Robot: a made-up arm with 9 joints.
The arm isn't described. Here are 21 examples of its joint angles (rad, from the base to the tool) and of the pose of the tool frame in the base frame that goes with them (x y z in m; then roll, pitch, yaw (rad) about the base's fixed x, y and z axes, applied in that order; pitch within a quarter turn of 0, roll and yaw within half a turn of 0).
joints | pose
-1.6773 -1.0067 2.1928 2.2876 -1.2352 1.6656 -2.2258 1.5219 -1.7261 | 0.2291 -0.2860 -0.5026 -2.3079 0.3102 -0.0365
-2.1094 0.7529 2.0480 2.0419 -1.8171 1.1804 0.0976 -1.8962 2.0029 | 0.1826 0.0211 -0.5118 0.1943 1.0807 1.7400
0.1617 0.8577 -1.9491 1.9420 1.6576 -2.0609 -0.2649 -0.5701 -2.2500 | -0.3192 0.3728 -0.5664 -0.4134 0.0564 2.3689
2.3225 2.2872 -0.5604 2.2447 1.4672 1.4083 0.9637 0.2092 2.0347 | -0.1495 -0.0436 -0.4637 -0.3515 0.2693 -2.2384
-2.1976 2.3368 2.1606 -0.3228 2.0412 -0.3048 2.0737 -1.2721 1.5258 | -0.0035 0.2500 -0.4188 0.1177 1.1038 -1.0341
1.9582 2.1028 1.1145 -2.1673 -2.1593 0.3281 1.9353 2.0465 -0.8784 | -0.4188 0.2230 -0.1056 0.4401 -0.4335 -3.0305
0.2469 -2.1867 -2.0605 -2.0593 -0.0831 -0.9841 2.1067 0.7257 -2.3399 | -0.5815 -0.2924 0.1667 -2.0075 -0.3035 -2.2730
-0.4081 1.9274 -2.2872 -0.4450 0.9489 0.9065 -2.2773 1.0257 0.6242 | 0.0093 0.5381 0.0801 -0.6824 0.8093 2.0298
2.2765 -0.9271 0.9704 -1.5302 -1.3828 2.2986 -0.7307 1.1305 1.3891 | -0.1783 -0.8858 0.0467 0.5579 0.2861 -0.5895
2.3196 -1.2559 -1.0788 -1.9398 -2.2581 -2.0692 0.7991 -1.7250 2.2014 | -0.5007 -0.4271 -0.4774 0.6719 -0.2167 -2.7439
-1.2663 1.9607 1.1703 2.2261 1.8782 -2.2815 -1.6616 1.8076 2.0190 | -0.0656 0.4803 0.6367 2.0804 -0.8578 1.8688
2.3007 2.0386 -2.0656 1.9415 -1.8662 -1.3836 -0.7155 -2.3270 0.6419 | 0.5766 0.3925 -0.8269 -1.6156 0.9614 1.7504
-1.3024 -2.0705 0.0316 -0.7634 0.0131 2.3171 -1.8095 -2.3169 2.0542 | -0.1156 -1.0535 0.7963 -1.8149 -0.2710 -0.9127
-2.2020 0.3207 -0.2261 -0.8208 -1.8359 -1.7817 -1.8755 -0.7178 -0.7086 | 0.6329 -0.2650 -0.4677 -0.3056 -0.4810 0.2783
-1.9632 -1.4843 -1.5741 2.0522 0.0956 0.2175 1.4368 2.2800 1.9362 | -0.0307 -0.4653 0.1807 2.9630 -1.2016 -3.0215
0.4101 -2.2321 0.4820 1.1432 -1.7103 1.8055 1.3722 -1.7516 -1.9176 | -0.2010 -0.9092 -0.0438 -2.2826 0.7382 -1.1120
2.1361 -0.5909 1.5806 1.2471 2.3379 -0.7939 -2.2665 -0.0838 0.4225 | -0.2964 -0.0372 -0.2355 0.8306 0.6175 -0.0547
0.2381 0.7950 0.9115 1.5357 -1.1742 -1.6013 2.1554 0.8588 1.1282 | -0.1600 0.5103 -0.1151 -0.4666 0.1491 -3.1058
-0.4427 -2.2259 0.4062 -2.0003 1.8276 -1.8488 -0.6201 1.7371 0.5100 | -0.2895 -0.1974 -0.1158 1.0550 1.0557 2.9803
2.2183 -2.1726 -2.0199 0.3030 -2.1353 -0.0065 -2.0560 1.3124 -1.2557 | -0.0999 -0.7601 -0.5751 -2.8562 0.8195 -2.0263
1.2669 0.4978 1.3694 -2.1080 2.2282 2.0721 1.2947 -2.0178 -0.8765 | -0.3199 0.5284 0.6634 -2.0912 -0.0865 3.0548
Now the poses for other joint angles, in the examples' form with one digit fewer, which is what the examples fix.
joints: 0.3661 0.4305 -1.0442 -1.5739 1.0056 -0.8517 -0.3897 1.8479 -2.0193
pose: 0.417 -0.276 0.031 -0.441 0.831 -1.481
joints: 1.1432 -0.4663 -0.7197 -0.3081 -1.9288 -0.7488 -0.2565 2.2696 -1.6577
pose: -0.081 -0.657 0.450 -1.802 -0.988 -2.019
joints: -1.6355 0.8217 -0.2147 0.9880 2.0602 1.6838 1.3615 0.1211 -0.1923
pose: 0.343 0.004 -0.471 1.169 0.542 -1.000
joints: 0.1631 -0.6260 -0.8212 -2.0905 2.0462 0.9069 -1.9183 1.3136 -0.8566
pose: -0.346 -0.605 0.374 -3.095 -0.316 -2.495
